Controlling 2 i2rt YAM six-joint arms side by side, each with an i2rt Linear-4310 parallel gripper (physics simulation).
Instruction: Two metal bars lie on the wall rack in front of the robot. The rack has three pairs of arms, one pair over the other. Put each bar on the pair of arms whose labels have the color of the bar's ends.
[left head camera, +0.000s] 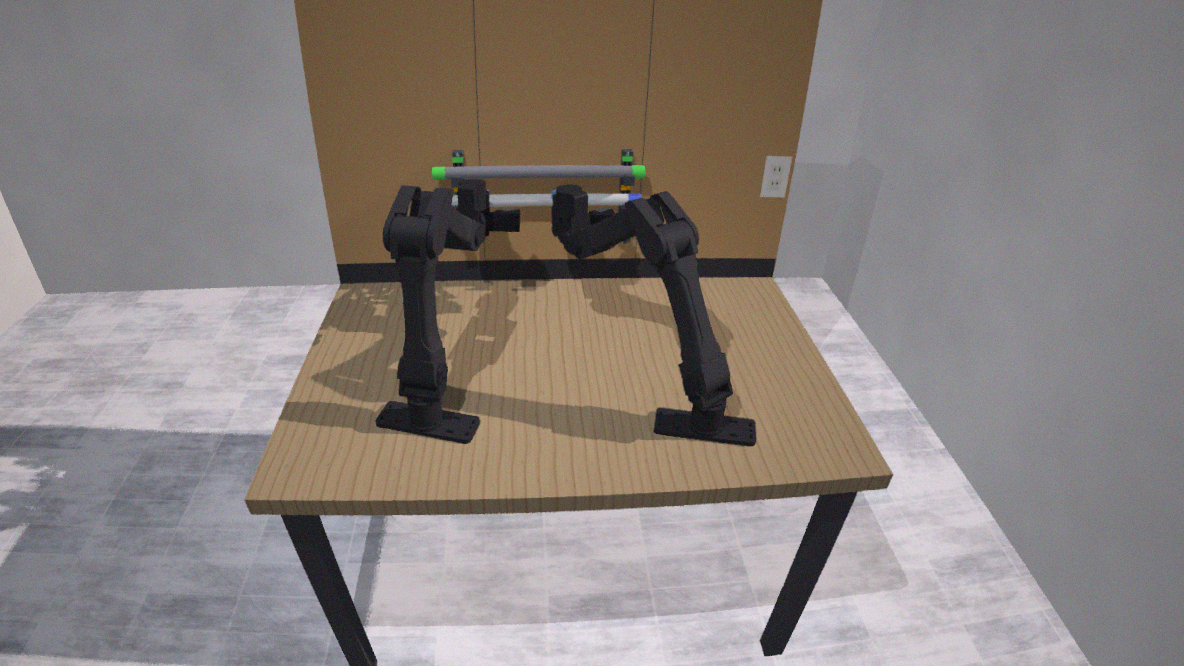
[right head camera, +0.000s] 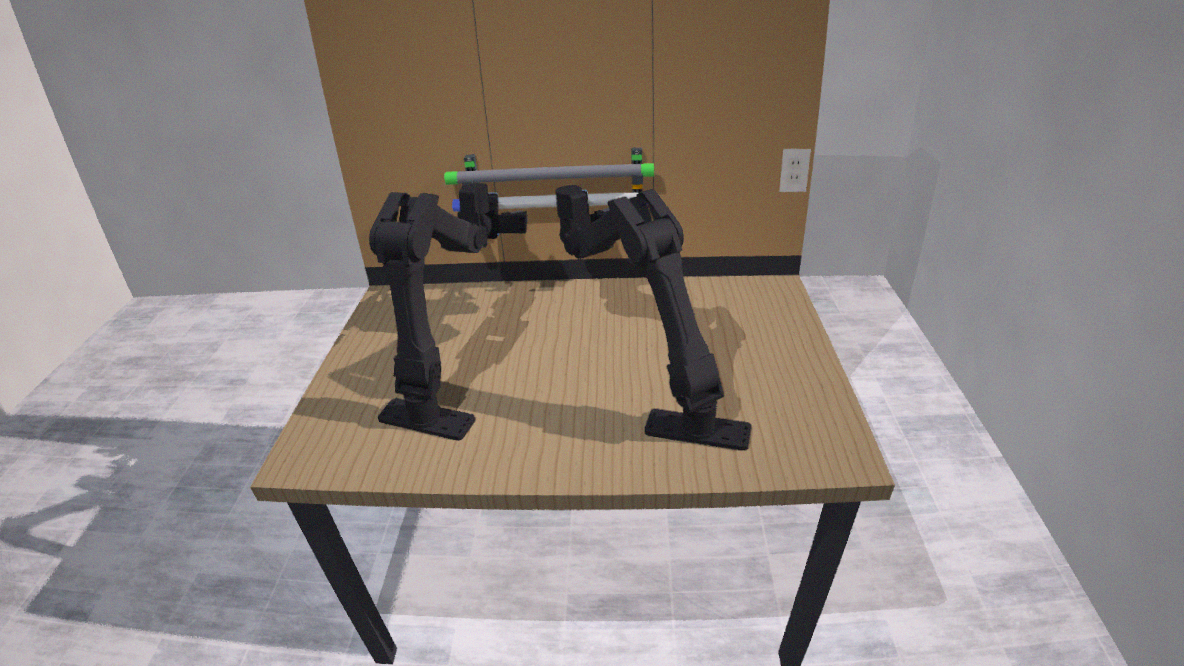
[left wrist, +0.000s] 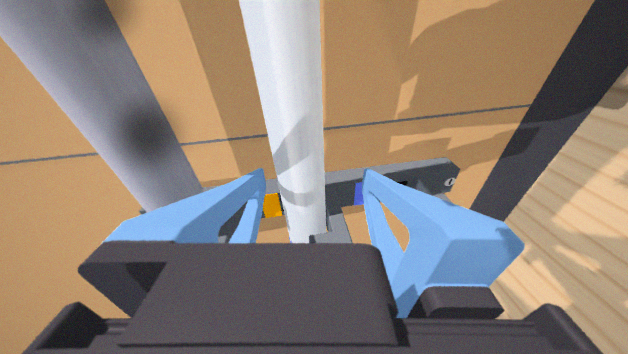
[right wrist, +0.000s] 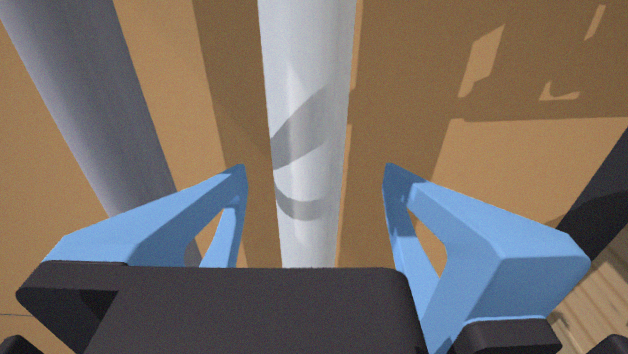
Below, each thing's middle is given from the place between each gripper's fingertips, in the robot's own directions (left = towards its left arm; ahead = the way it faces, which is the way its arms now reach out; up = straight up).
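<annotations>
Relative to the white bar (left head camera: 495, 200), my right hand is 10 mm past it and 60 mm to the right of it. A wall outlet (right head camera: 787, 153) is 70 mm ahead of my right hand, 550 mm to the right of it and 60 mm above it.
My left hand is 160 mm to the left of the white bar, 10 mm short of it and 10 mm below it. The wall outlet is 760 mm to the right of my left hand, 90 mm ahead of it and 60 mm above it.
</annotations>
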